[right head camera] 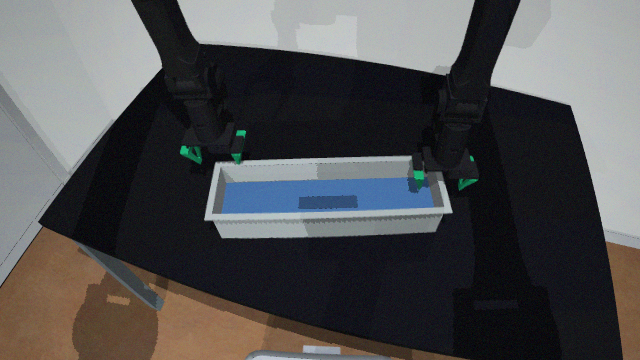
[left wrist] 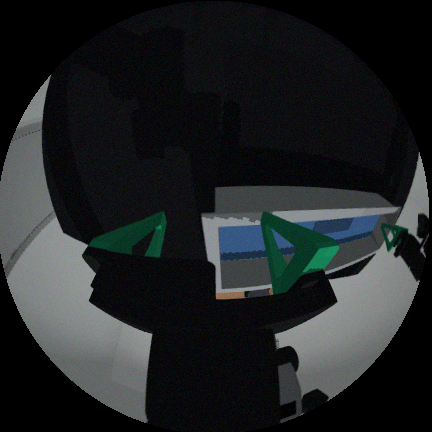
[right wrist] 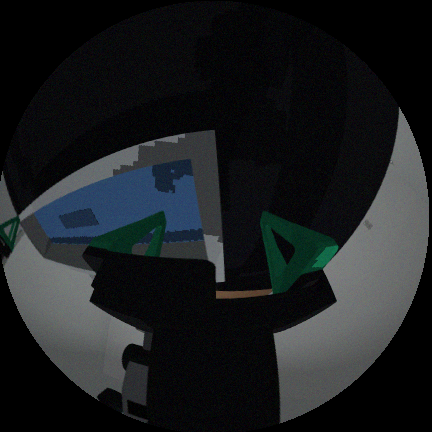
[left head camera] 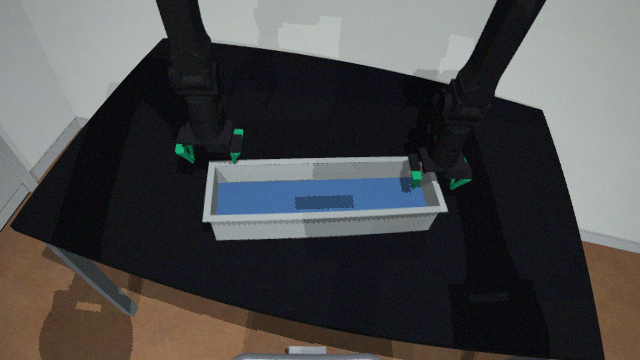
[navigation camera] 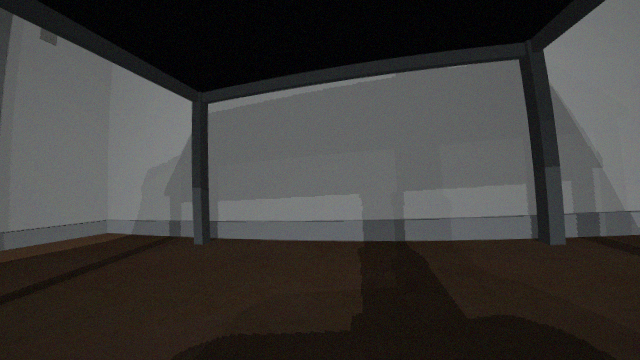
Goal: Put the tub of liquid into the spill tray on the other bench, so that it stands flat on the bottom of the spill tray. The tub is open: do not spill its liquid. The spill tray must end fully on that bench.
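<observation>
The open light-grey tub (left head camera: 320, 228) (right head camera: 325, 227) (left wrist: 300, 197) (right wrist: 203, 167) stands level on the black bench (left head camera: 325, 280) (right head camera: 350, 280), with blue liquid (left head camera: 265, 195) (right head camera: 265, 195) (left wrist: 245, 240) (right wrist: 125, 195) inside. My left gripper (left head camera: 213, 161) (right head camera: 219, 161) (left wrist: 212, 216) is open and empty at the tub's far left corner, its fingers on either side of the left end wall's line. My right gripper (left head camera: 433, 187) (right head camera: 440, 188) (right wrist: 212, 216) is open and empty at the right end, one finger over the liquid, the other outside. Exact fingertip height is unclear. The spill tray and other bench do not show.
Pale walls (left head camera: 310, 37) (right head camera: 325, 35) stand behind the bench. A bench leg (left head camera: 95, 280) (right head camera: 122, 277) shows at lower left. The navigation camera looks under the bench top at two grey legs (navigation camera: 200, 165) (navigation camera: 542, 150) and brown floor (navigation camera: 300, 280).
</observation>
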